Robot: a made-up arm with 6 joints.
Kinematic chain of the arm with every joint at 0, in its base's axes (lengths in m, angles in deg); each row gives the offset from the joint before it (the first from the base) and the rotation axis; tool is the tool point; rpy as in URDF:
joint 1: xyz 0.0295 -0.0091 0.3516 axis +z
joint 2: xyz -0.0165 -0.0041 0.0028 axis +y
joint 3: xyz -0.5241 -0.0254 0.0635 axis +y
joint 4: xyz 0.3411 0.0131 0.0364 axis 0.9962 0 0.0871
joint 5: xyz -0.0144 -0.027 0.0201 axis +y
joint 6: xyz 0.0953 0.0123 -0.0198 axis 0.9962 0 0.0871
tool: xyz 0.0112 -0.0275 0.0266 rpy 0 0 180
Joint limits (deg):
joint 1: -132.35..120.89
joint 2: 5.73..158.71
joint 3: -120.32..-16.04
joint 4: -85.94..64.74
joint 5: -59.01..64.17
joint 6: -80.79..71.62
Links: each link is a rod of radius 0.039 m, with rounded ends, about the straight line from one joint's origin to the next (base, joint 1, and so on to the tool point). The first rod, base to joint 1, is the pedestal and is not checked.
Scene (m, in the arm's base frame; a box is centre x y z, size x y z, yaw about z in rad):
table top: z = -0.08
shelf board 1: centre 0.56 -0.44 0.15 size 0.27 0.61 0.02 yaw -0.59
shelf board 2: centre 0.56 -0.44 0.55 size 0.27 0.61 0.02 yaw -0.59
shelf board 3: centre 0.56 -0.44 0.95 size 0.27 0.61 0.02 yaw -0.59
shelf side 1: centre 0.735 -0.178 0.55 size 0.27 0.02 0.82 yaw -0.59
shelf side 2: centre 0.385 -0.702 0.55 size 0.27 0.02 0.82 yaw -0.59
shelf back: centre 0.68 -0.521 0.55 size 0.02 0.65 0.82 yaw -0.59
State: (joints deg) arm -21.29 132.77 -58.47 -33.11 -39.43 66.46
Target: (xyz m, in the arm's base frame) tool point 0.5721 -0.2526 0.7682
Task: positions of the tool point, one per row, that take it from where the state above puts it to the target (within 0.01 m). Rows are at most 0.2 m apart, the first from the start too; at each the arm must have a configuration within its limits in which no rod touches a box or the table.
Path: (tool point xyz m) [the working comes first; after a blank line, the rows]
Joints at the target: -21.99 102.28 -75.01 -33.26 -43.47 64.86
Straight joint move there: touches shelf board 2.

1: 0.5367 -0.2100 0.3063
2: 0.4719 -0.1665 0.3063
3: 0.4010 -0.1289 0.3127
4: 0.4551 -0.1467 0.4411
5: 0.4618 -0.1538 0.5996
6: 0.4100 -0.1441 0.7682
7: 0.4948 -0.1944 0.7765
8: 0.5721 -0.2526 0.7683

